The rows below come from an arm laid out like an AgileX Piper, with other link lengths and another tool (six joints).
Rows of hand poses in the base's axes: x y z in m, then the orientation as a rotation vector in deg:
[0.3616 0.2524 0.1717 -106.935 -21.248 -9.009]
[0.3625 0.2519 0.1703 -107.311 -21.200 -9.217]
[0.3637 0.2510 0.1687 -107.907 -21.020 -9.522]
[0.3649 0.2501 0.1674 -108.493 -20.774 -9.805]
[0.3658 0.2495 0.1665 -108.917 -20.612 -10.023]
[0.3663 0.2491 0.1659 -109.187 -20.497 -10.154]
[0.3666 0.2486 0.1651 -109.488 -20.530 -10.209]
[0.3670 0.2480 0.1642 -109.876 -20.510 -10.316]
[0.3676 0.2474 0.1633 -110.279 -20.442 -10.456]
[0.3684 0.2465 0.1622 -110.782 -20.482 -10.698]
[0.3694 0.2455 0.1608 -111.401 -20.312 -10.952]
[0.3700 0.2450 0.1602 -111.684 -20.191 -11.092]
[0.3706 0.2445 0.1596 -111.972 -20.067 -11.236]
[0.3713 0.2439 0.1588 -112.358 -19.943 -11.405]
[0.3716 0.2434 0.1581 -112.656 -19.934 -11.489]
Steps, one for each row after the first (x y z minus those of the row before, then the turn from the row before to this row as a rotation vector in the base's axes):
[0.0009 -0.0005 -0.0014 -0.341 -0.133 -0.202]
[0.0012 -0.0009 -0.0016 -0.527 -0.141 -0.377]
[0.0012 -0.0009 -0.0013 -0.509 -0.092 -0.408]
[0.0009 -0.0006 -0.0009 -0.371 -0.084 -0.290]
[0.0005 -0.0004 -0.0006 -0.235 -0.042 -0.189]
[0.0003 -0.0005 -0.0008 -0.295 -0.064 -0.057]
[0.0004 -0.0006 -0.0009 -0.368 -0.076 -0.133]
[0.0006 -0.0006 -0.0009 -0.372 -0.076 -0.184]
[0.0008 -0.0009 -0.0011 -0.479 -0.203 -0.176]
[0.0010 -0.0010 -0.0014 -0.558 -0.113 -0.344]
[0.0006 -0.0005 -0.0006 -0.247 -0.048 -0.198]
[0.0006 -0.0005 -0.0006 -0.251 -0.049 -0.202]
[0.0007 -0.0006 -0.0008 -0.345 -0.069 -0.231]
[0.0003 -0.0005 -0.0007 -0.284 -0.062 -0.097]

